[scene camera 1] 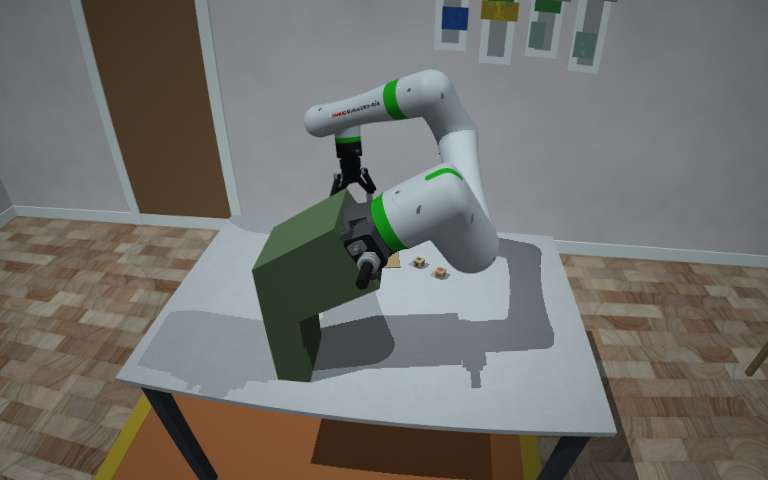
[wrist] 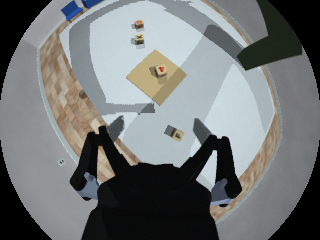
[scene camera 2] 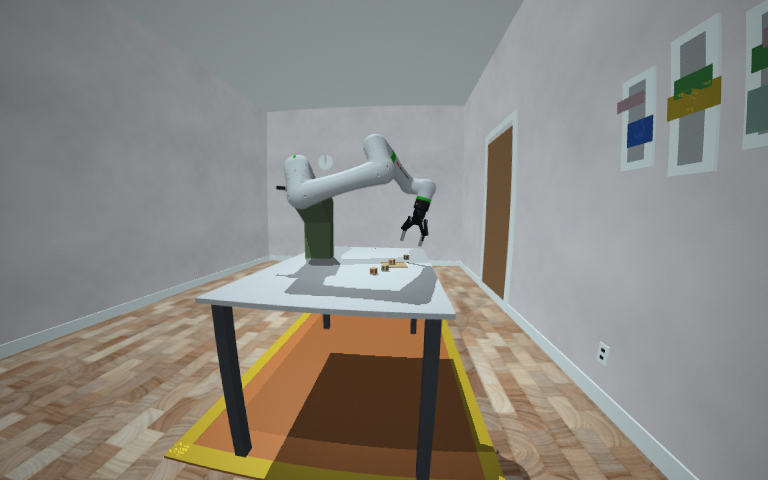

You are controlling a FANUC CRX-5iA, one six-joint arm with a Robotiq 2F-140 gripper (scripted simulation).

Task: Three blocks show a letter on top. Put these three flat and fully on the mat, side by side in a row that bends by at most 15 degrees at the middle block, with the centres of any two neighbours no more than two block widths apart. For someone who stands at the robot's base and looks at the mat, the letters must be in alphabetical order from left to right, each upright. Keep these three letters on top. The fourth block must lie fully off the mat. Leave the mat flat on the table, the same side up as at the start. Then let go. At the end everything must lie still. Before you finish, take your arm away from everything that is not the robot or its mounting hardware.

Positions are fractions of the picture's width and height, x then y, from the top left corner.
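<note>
My gripper (wrist: 0.50, 0.51) is there for me to see, and so is a tan mat (wrist: 0.45, 0.31).
</note>
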